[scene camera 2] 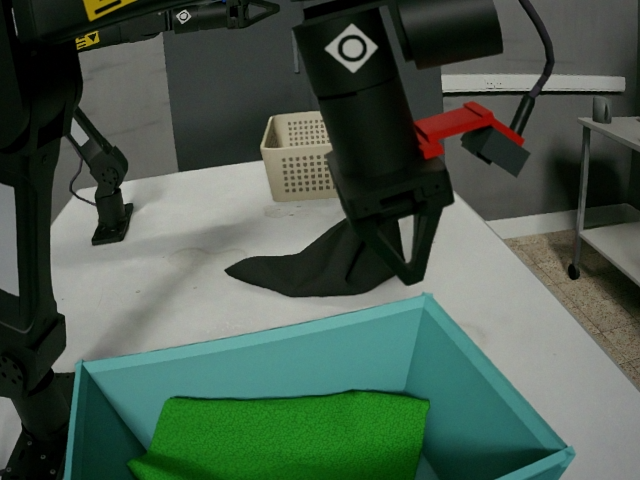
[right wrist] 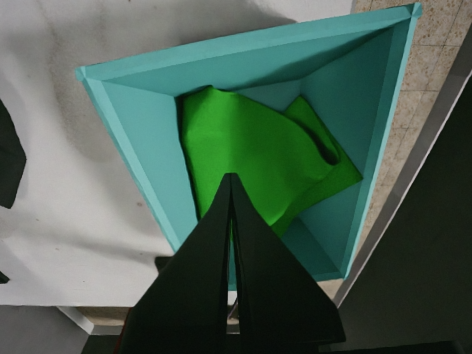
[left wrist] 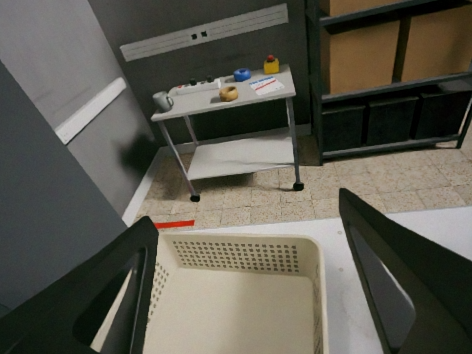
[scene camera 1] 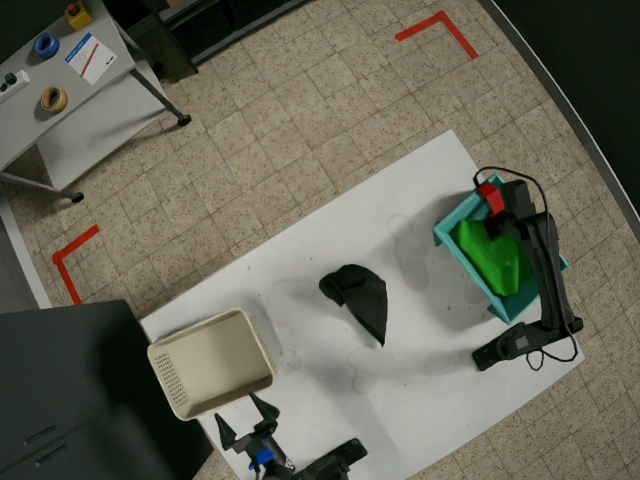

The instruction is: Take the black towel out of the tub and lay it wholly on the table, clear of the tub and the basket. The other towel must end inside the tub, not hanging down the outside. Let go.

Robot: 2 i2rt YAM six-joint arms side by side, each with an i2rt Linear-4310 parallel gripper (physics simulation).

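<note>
The black towel lies folded and bunched on the table, apart from the teal tub and the beige basket. The green towel lies inside the tub, below its rim, with one part folded over. My right gripper is shut and empty, above the tub and the green towel. My left gripper is open and empty beside the basket. The right arm covers part of the tub in scene camera 1.
The white table carries both arms' bases. A dark cabinet stands beyond the basket's end of the table. A grey trolley and a shelf rack stand across the floor.
</note>
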